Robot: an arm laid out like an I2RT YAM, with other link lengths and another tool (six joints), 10 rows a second.
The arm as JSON. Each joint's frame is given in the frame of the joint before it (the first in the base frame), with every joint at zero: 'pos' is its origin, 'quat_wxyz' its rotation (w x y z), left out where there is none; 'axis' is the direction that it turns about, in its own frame. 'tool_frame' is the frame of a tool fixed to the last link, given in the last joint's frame.
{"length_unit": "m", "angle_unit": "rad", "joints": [
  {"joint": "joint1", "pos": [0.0, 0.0, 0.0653], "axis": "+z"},
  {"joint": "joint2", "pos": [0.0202, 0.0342, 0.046], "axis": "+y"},
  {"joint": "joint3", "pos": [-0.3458, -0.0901, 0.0], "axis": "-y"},
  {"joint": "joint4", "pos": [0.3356, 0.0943, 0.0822], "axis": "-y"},
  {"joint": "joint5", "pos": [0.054, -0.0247, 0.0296], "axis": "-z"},
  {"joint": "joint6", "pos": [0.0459, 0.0, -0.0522], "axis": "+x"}
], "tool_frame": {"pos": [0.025, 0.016, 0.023], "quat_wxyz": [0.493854, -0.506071, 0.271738, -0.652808]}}
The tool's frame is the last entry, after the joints.
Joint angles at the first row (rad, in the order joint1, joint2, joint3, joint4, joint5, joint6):
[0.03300 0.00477 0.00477 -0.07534 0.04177 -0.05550]
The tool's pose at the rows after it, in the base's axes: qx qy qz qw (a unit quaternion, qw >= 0); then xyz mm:
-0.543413, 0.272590, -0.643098, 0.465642, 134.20, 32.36, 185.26
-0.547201, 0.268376, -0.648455, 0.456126, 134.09, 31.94, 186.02
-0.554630, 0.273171, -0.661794, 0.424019, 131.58, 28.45, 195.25
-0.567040, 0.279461, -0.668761, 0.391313, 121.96, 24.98, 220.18
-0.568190, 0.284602, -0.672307, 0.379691, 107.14, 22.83, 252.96
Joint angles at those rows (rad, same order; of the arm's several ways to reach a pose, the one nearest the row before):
[0.03307 0.00483 0.00477 -0.07452 0.04299 -0.05626]
[0.03294 0.00474 0.00820 -0.07803 0.05507 -0.07764]
[0.03300 0.00477 0.04368 -0.12837 0.11349 -0.11540]
[0.03296 0.00477 0.13294 -0.24585 0.16686 -0.15164]
[0.03312 0.00631 0.24013 -0.35875 0.19143 -0.15772]

